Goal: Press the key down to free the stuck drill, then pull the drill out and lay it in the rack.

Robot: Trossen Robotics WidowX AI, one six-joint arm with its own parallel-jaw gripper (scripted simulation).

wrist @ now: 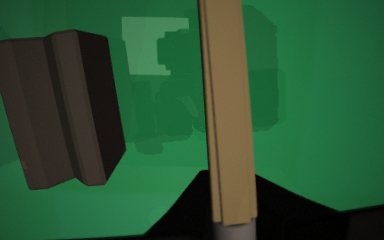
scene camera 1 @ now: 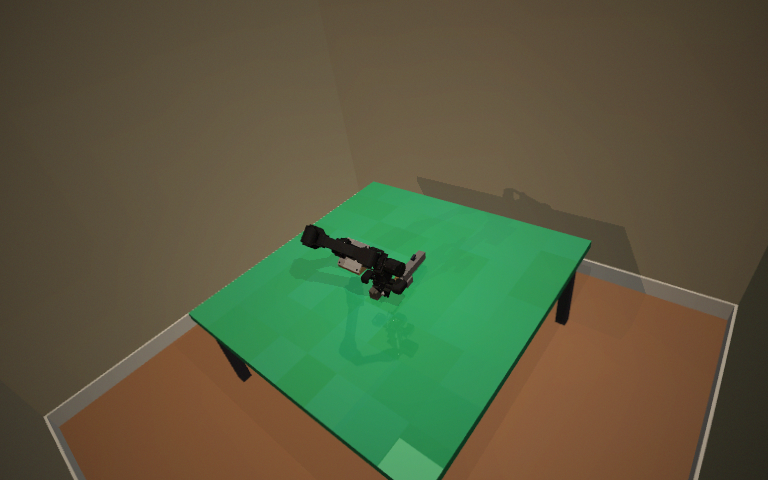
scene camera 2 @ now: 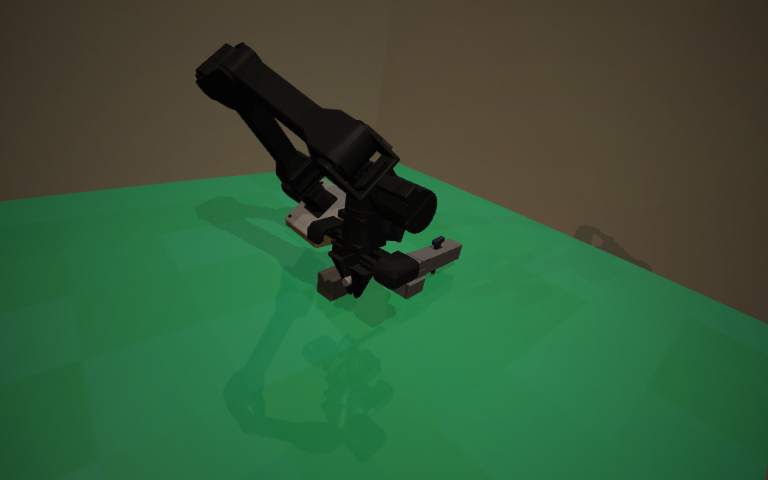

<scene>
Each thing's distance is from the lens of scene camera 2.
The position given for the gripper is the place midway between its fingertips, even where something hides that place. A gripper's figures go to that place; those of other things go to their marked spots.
gripper [scene camera 2: 354, 295]: 0.60 m
rack [scene camera 2: 329, 282]: 0.64 m
long grey block [scene camera 2: 429, 259]: 0.70 m
</scene>
